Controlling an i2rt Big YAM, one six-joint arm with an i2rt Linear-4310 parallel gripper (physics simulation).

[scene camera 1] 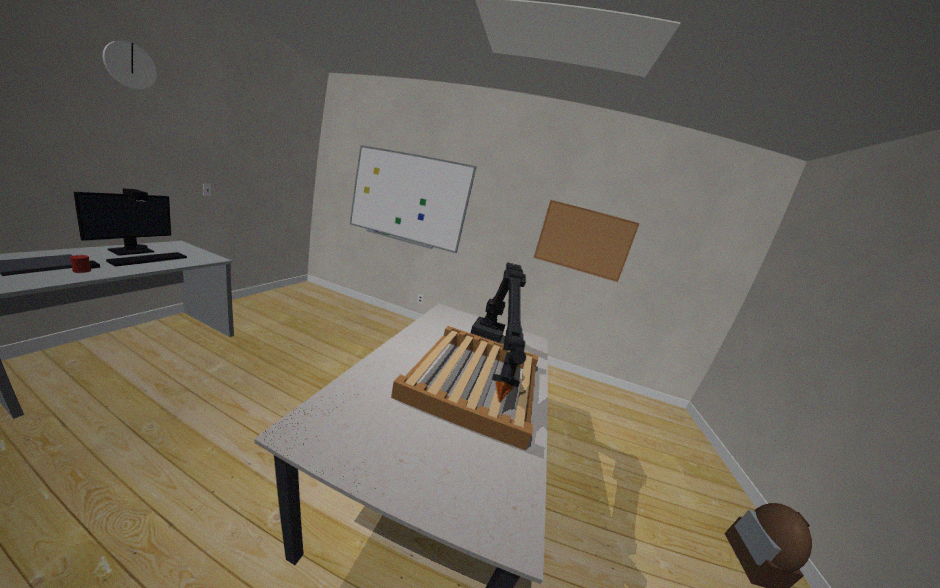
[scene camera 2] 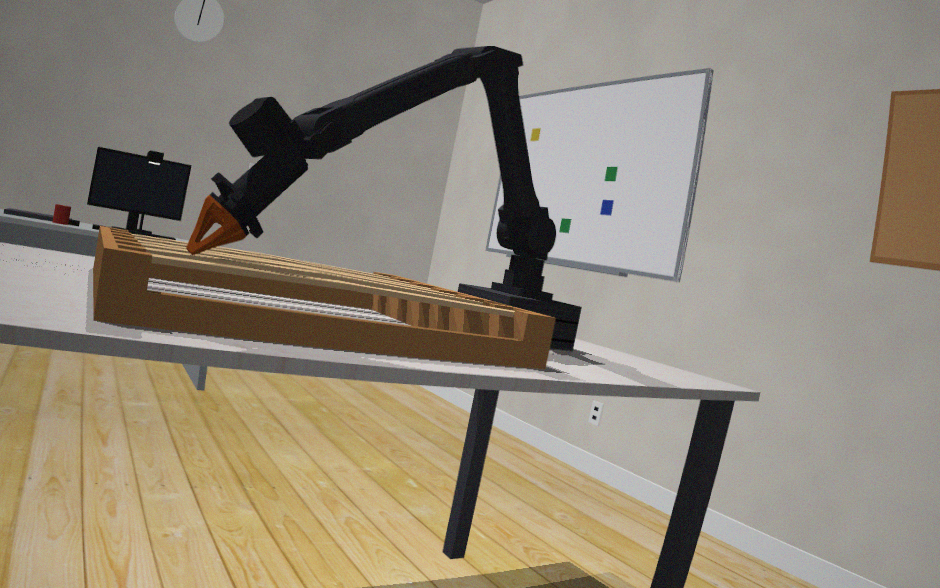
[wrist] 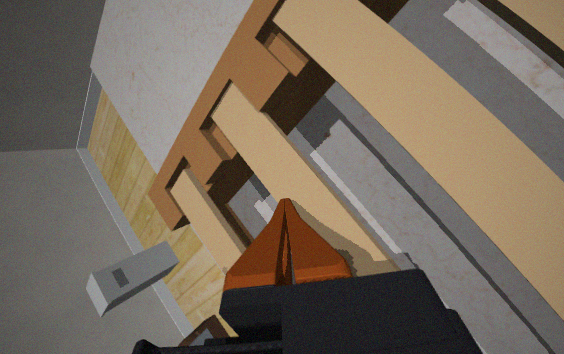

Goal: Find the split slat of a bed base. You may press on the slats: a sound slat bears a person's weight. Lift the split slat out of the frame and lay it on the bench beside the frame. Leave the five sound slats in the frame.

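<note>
The wooden bed frame [scene camera 1: 457, 417] [scene camera 2: 311, 332] [wrist: 260, 67] lies on the bench [scene camera 1: 360, 416] [scene camera 2: 41, 280] [wrist: 145, 65] with six pale slats across it, their ends in notches. No crack shows on the parts in view. My gripper [scene camera 1: 500, 400] [scene camera 2: 192, 251] [wrist: 285, 204] is shut and empty, pointing down at the slats near the rail away from the arm's base. In the wrist view its tip overlaps the edge of the second slat [wrist: 275, 155], beside the outermost slat [wrist: 207, 217]. Whether it touches is unclear. The gripper and its shadow cover parts of these slats.
The arm's base [scene camera 1: 487, 327] [scene camera 2: 558, 312] stands behind the frame on the bench. The outermost slat's side of the frame is close to the bench's long edge. A desk [scene camera 1: 207, 259] with a monitor [scene camera 1: 123, 216] [scene camera 2: 138, 182] stands farther off.
</note>
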